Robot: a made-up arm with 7 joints. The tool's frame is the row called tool. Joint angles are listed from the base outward. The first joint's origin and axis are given. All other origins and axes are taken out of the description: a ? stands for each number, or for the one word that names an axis. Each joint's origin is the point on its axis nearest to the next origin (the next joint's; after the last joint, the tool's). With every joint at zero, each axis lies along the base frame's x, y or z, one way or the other. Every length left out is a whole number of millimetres.
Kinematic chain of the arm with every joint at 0, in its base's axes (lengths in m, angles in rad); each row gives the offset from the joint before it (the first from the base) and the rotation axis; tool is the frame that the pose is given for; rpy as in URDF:
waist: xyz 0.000 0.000 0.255 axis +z
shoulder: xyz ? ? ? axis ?
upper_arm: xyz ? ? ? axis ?
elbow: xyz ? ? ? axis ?
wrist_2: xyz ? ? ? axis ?
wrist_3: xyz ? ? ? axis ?
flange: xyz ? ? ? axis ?
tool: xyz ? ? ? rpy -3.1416 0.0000 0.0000
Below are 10 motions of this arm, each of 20 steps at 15 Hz.
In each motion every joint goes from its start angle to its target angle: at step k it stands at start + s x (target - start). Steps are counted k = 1, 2, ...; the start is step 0. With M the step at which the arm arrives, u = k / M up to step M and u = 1 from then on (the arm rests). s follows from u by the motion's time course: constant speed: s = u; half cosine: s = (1 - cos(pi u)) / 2; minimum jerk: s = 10 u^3 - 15 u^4 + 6 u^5.
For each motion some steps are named. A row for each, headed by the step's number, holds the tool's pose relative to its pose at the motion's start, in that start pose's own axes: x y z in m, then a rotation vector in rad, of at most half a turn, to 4 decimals.
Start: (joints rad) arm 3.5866 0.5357 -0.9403 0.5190 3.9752 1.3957 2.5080
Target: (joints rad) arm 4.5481 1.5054 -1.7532 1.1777 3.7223 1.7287 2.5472
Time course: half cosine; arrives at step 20
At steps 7, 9, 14, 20:
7: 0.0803 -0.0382 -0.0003 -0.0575 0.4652 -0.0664
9: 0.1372 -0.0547 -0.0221 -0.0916 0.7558 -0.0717
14: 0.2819 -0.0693 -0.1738 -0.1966 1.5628 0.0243
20: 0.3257 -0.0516 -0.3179 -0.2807 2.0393 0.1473

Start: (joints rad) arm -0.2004 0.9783 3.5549 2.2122 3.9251 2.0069 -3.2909
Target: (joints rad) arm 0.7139 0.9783 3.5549 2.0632 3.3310 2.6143 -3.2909
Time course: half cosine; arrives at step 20
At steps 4, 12, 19, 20:
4: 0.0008 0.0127 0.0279 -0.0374 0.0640 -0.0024
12: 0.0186 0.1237 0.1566 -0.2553 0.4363 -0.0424
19: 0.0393 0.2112 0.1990 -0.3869 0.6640 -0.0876
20: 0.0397 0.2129 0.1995 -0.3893 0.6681 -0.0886

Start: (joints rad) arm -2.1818 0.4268 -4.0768 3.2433 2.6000 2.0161 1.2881
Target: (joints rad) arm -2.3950 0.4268 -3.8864 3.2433 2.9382 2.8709 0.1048
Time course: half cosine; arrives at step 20
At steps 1, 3, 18, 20:
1: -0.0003 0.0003 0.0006 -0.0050 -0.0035 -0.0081
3: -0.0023 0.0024 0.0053 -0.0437 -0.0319 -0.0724
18: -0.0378 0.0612 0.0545 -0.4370 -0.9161 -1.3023
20: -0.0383 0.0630 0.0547 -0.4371 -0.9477 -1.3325

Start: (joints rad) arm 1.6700 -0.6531 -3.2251 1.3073 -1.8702 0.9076 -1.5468
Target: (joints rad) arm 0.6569 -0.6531 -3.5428 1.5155 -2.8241 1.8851 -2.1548
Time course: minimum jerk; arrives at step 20
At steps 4, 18, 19, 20:
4: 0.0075 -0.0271 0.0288 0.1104 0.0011 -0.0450
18: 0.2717 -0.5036 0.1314 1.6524 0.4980 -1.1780
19: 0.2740 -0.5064 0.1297 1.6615 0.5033 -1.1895
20: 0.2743 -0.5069 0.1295 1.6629 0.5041 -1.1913

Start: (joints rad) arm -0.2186 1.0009 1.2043 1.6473 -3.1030 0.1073 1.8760
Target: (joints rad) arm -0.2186 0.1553 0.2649 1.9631 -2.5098 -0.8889 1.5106
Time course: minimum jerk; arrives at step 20
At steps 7, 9, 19, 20:
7: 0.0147 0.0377 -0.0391 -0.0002 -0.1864 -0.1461
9: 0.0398 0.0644 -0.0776 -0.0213 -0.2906 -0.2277
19: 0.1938 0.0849 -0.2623 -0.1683 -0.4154 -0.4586
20: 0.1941 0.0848 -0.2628 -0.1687 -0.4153 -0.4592

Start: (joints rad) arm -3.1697 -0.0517 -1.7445 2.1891 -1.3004 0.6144 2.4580
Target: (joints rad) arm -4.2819 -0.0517 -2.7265 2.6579 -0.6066 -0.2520 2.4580
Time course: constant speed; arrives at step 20
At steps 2, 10, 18, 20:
2: 0.0525 -0.0034 0.0171 0.0517 0.1173 0.0080
10: 0.2348 -0.0479 -0.0209 0.3796 0.5412 -0.1257
18: 0.2833 -0.1070 -0.1424 0.7162 0.8095 -0.5937
20: 0.2735 -0.1167 -0.1678 0.7681 0.8411 -0.7591

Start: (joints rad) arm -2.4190 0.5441 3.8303 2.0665 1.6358 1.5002 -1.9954
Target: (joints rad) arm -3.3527 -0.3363 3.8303 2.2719 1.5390 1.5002 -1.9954
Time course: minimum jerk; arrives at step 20
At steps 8, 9, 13, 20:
8: -0.1506 0.0218 -0.1389 -0.2195 -0.2182 0.2026
9: -0.1818 0.0159 -0.1886 -0.2893 -0.2806 0.2514
13: -0.2384 -0.0587 -0.4072 -0.5990 -0.5316 0.4067
20: -0.2108 -0.1465 -0.5426 -0.8251 -0.6953 0.4699

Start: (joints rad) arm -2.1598 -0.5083 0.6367 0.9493 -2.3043 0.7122 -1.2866
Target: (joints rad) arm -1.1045 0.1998 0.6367 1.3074 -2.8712 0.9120 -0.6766
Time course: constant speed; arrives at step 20
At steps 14, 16, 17, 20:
14: -0.1166 0.1288 -0.0618 -0.6897 -0.4325 0.6298
16: -0.1348 0.1477 -0.0863 -0.7998 -0.4785 0.7189
17: -0.1437 0.1567 -0.1003 -0.8561 -0.4998 0.7630
20: -0.1690 0.1810 -0.1490 -1.0301 -0.5567 0.8922

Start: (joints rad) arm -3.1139 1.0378 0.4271 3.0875 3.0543 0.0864 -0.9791
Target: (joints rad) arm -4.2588 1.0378 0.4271 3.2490 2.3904 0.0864 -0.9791
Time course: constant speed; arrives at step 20
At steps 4, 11, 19, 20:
4: 0.0739 -0.1218 -0.0081 0.1694 0.1005 -0.2581
11: 0.1518 -0.3409 -0.0908 0.4258 0.3298 -0.7170
19: 0.1449 -0.5541 -0.2682 0.6523 0.6802 -1.2345
20: 0.1368 -0.5753 -0.2944 0.6752 0.7311 -1.2974

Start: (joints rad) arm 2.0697 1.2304 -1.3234 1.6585 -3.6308 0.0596 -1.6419
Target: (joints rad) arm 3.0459 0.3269 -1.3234 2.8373 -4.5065 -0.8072 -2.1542
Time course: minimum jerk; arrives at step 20
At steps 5, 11, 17, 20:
5: 0.0576 -0.0511 -0.0447 0.1173 0.1077 -0.0718
11: 0.2949 -0.0727 -0.3618 0.3632 0.7967 -0.0719
17: 0.3686 0.1511 -0.5055 0.1899 1.0989 0.4014
20: 0.3689 0.1696 -0.5070 0.1694 1.0990 0.4447

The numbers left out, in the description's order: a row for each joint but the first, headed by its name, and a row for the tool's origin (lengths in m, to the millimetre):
shoulder: xyz 0.000 0.000 0.000, axis +y
upper_arm: xyz 0.000 0.000 0.321, axis +z
elbow: xyz 0.053 0.000 0.000, axis -y
wrist_2: xyz 0.051 0.000 -0.224, axis -z
wrist_3: xyz 0.000 0.000 0.000, axis +y
flange: xyz 0.062 0.000 -0.080, axis -z
tool: xyz 0.000 0.000 0.000

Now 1 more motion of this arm.
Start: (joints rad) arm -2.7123 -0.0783 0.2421 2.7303 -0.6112 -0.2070 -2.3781
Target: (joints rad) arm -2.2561 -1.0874 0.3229 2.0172 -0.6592 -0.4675 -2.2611
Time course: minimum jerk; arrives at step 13
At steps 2, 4, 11, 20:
2: -0.0116 0.0071 -0.0017 -0.0161 -0.0130 0.0143
4: -0.0718 0.0395 -0.0162 -0.0972 -0.0800 0.0848
11: -0.3682 0.0862 -0.2471 -0.5027 -0.4886 0.3791
20: -0.3755 0.0841 -0.2589 -0.5151 -0.5043 0.3861

